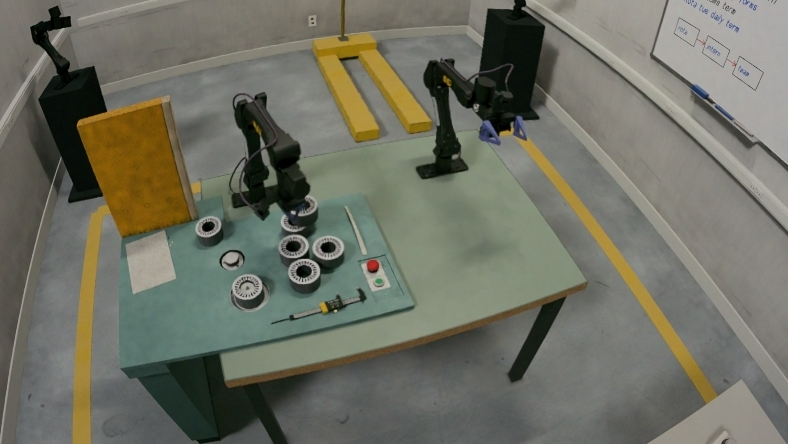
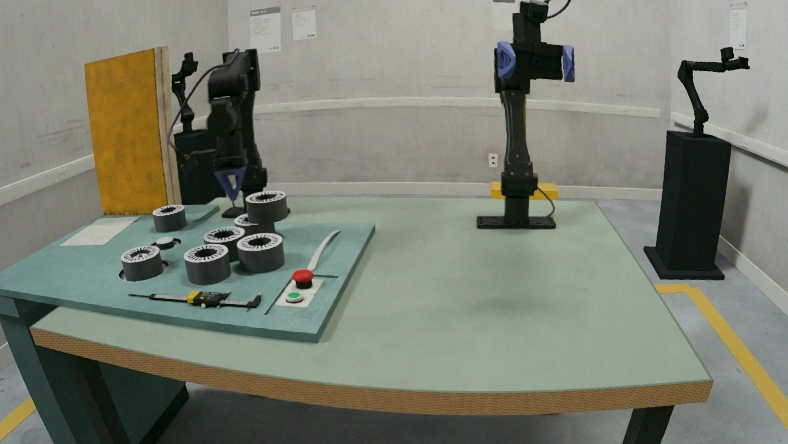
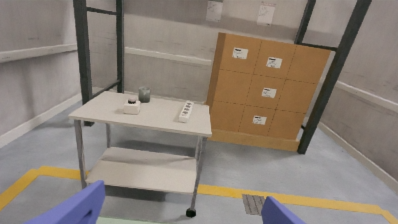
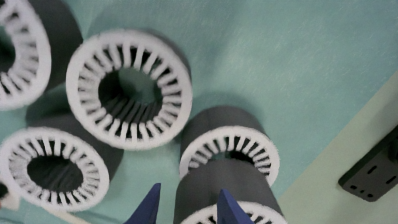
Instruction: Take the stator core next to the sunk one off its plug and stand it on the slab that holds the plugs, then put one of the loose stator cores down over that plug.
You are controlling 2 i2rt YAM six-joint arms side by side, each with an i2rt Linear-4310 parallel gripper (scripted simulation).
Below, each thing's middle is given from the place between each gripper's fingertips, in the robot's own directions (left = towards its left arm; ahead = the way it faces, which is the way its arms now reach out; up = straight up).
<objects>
Now: the orange board (image 2: pixel 129 100) 49 cm to the right of my right hand, 19 cm behind it and 13 cm above it. From my right hand the other things lie so: paper sheet (image 1: pixel 149 259) (53 cm to the right, 12 cm below, 2 cm behind).
Now: the orange board 30 cm behind my left hand (image 2: pixel 543 62), 113 cm to the right of it and 14 cm below it. Round my left hand: paper sheet (13 cm behind, 117 cm to the right, 39 cm below).
</objects>
